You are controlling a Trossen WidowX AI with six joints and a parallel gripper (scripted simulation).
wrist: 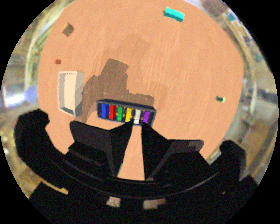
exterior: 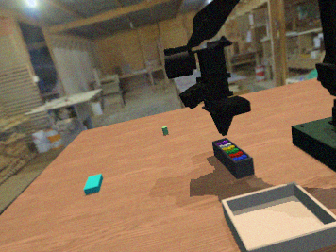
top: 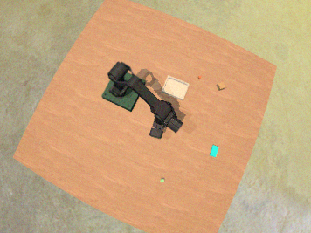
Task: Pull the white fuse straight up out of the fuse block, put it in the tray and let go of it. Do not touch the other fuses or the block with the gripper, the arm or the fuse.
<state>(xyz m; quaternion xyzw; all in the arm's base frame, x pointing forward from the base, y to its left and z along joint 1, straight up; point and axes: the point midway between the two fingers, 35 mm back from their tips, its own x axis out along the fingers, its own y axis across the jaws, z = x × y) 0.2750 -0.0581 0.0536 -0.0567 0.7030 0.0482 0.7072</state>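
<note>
My gripper tip is now 40 mm above the white fuse. The rest, counted from my gripper tip: teal block 350 mm ahead, 10 mm to the right, 60 mm below; small green block 150 mm ahead, 280 mm to the right, 50 mm below; grey tray 10 mm behind, 230 mm to the left, 60 mm below.
</note>
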